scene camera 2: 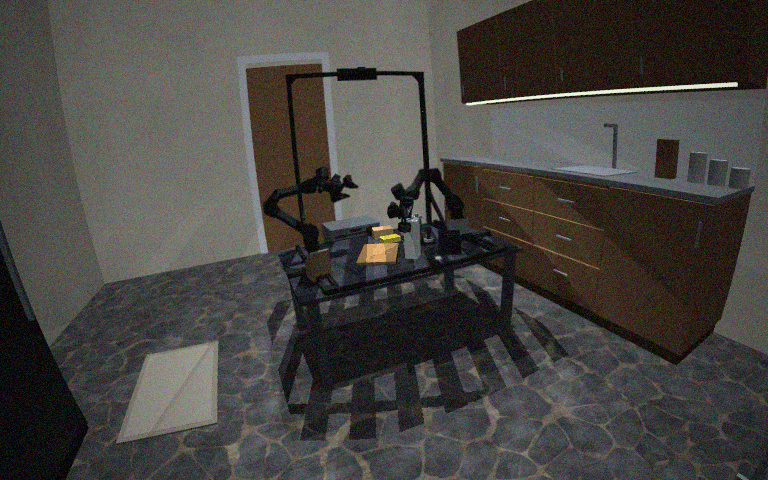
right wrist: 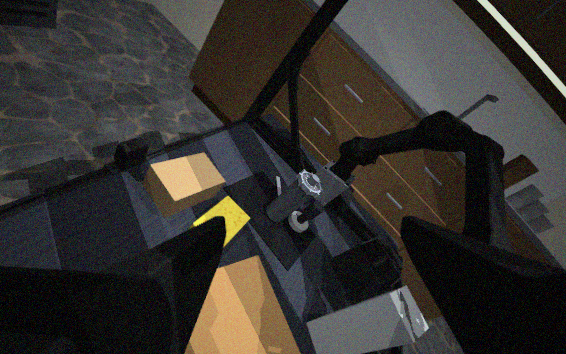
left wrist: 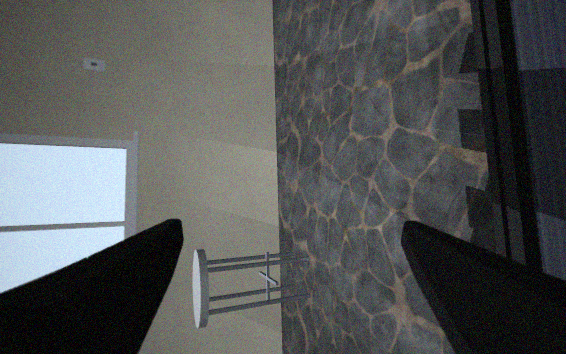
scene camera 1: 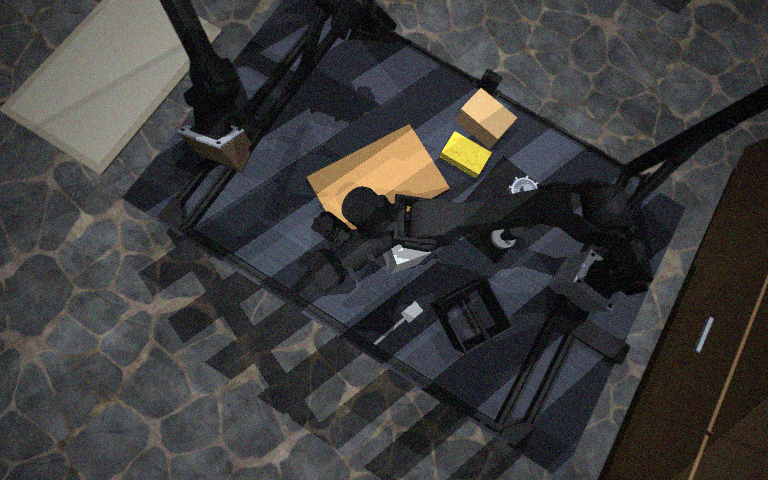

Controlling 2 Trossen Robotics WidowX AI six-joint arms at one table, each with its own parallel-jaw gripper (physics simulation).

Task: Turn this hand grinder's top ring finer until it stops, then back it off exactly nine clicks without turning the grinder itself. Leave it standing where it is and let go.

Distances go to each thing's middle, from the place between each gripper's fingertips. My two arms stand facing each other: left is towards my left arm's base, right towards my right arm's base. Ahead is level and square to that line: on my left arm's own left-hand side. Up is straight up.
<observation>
Right now my right hand is 15 cm short of the orange mat (scene camera 1: 398, 163), 4 cm to the right of it and 33 cm above it. Also, from my right hand: black tray (scene camera 1: 472, 315) 38 cm ahead, 35 cm to the left, 29 cm below; tan box (scene camera 1: 485, 118) 11 cm behind, 23 cm to the left, 31 cm below; hand grinder (right wrist: 294, 196) 9 cm ahead, 35 cm to the left, 26 cm below.
Now: the orange mat 310 mm behind my left hand, 220 mm below it and 40 mm to the left of it. The rest, counted from my left hand: black tray 340 mm to the left, 180 mm below, 80 mm behind; tan box 560 mm behind, 230 mm to the left, 200 mm below; hand grinder 360 mm behind, 350 mm to the left, 150 mm below.
</observation>
